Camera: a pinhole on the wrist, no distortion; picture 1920 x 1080 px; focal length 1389.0 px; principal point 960.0 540.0 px. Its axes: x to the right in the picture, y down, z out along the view. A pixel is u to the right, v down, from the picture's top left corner.
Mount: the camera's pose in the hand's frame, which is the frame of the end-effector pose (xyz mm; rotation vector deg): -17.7 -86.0 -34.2 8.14 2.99 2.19
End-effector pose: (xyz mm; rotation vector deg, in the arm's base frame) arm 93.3 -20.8 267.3 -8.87 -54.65 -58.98
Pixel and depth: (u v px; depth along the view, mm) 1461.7 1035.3 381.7
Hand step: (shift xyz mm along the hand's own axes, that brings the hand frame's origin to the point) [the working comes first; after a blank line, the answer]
In the camera's frame: 137.9 136.1 381.7

136.1 0.8 355.7
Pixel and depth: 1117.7 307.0 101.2
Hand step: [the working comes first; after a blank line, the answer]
In the camera's frame: 11.5 -17.0 101.2

-0.1 -116.5 62.9
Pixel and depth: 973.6 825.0 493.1
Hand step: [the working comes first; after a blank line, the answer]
In the camera's frame: 4.8 101.2 493.1

10.6 -55.0 467.4
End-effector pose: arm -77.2 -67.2 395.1 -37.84 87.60 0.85
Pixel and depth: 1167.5 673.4 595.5
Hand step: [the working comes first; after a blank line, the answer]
In the camera's frame: 89.0 57.2 595.5

101.7 -109.4 558.3
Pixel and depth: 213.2 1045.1 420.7
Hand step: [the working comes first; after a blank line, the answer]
In the camera's frame: -226.2 153.0 420.7

-225.7 -3.2 414.6
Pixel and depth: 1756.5 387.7 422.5
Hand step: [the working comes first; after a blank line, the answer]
In the camera's frame: 242.3 -46.3 422.5

248.8 -181.1 364.9
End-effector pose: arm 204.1 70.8 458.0 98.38 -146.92 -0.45
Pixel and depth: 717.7 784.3 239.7
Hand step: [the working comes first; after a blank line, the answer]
In the camera's frame: -41.8 42.2 239.7

-47.8 -79.7 210.8
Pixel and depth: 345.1 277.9 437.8
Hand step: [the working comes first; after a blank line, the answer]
In the camera's frame: -193.8 -82.6 437.8

-184.3 -237.3 396.4
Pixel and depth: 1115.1 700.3 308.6
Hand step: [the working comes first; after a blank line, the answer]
In the camera's frame: 34.5 35.6 308.6

32.3 -92.7 274.2
